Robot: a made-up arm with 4 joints.
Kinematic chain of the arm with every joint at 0, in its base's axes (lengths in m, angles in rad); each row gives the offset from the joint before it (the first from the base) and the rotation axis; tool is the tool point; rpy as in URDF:
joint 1: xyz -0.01 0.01 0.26 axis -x
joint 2: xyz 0 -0.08 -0.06 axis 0.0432 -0.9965 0.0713
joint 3: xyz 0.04 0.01 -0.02 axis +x
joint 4: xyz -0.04 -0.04 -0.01 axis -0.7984 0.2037 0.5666
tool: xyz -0.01 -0.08 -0.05 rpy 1.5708 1.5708 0
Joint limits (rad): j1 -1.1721..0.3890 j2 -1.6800..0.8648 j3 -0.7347..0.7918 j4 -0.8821..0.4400
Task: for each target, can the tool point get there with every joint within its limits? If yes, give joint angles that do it. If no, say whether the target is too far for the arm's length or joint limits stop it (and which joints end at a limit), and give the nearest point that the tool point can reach.
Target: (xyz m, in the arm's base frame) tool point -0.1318 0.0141 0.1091
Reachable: yes | joints -0.5340 -0.8768 0.5969 -0.7387
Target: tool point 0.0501 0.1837 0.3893
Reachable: no: joint limits stop it (at a limit: joint 1, joint 2, joint 3, joint 4) | nearest point 0.0723 0.1473 0.1663 | short by 0.227 m
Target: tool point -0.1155 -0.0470 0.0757
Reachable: yes | joints -0.8060 -1.2316 0.3621 0.2161
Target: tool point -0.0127 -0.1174 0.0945
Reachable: yes | joints -0.6789 -0.7854 -0.5291 0.2055
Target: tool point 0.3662 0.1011 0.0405
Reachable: no: too far | nearest point 0.1020 0.0847 0.0799 | short by 0.268 m
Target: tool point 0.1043 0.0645 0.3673
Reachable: no: joint limits stop it (at a limit: joint 1, joint 2, joint 3, joint 4) | nearest point 0.0723 0.1473 0.1663 | short by 0.220 m
